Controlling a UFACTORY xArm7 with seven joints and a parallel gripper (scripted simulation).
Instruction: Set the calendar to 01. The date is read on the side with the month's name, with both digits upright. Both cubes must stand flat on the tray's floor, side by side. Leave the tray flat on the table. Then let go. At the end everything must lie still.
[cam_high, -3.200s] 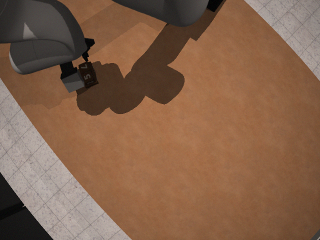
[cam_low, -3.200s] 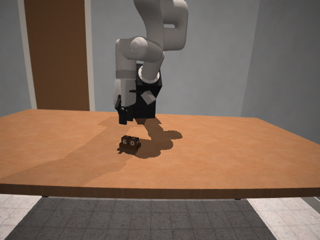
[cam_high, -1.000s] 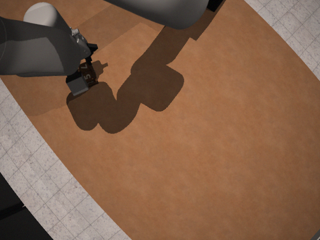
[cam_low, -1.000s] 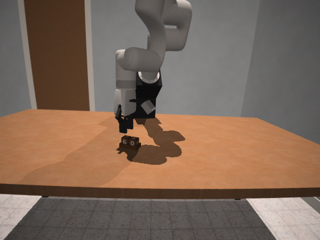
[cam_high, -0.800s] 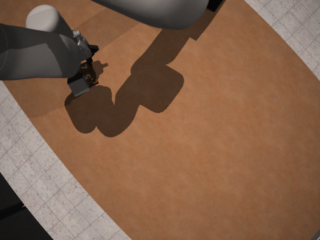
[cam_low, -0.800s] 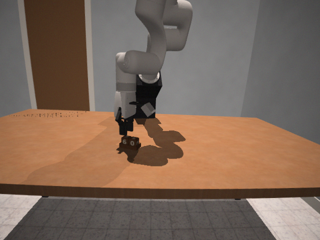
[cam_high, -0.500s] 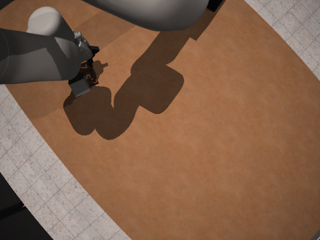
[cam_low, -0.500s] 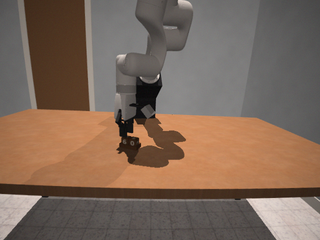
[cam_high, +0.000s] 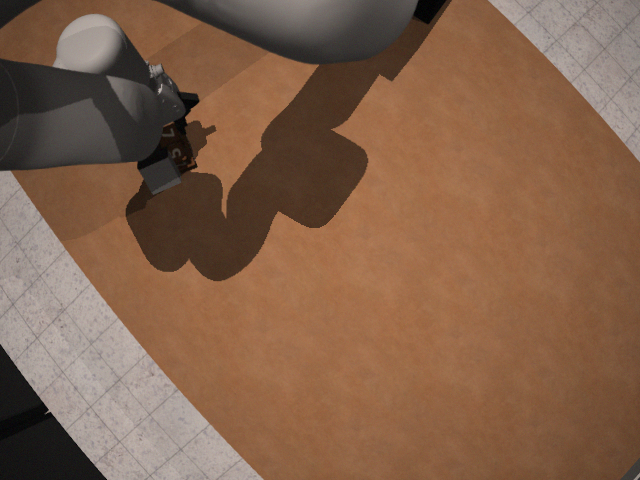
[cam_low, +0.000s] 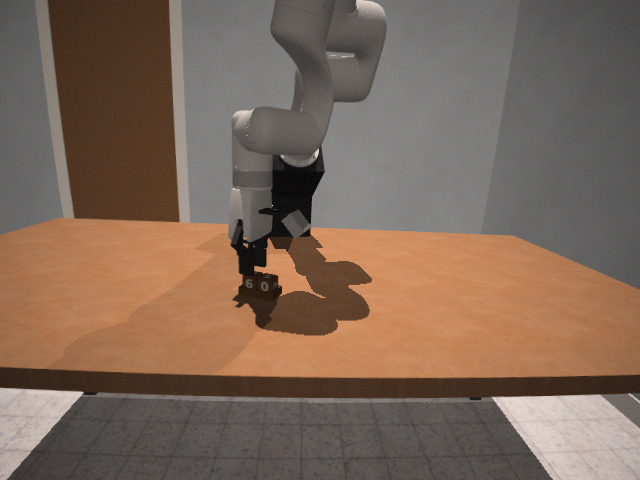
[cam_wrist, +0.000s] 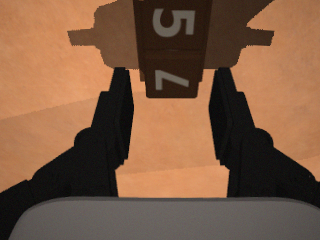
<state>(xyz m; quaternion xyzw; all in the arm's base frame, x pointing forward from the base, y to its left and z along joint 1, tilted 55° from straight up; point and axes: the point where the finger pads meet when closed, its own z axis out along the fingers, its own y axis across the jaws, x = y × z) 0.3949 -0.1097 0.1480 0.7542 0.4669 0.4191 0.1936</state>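
Now: hand 4 cm above the cube. Also, from my hand: calendar tray 1 cm ahead, 2 cm to the left, 6 cm below.
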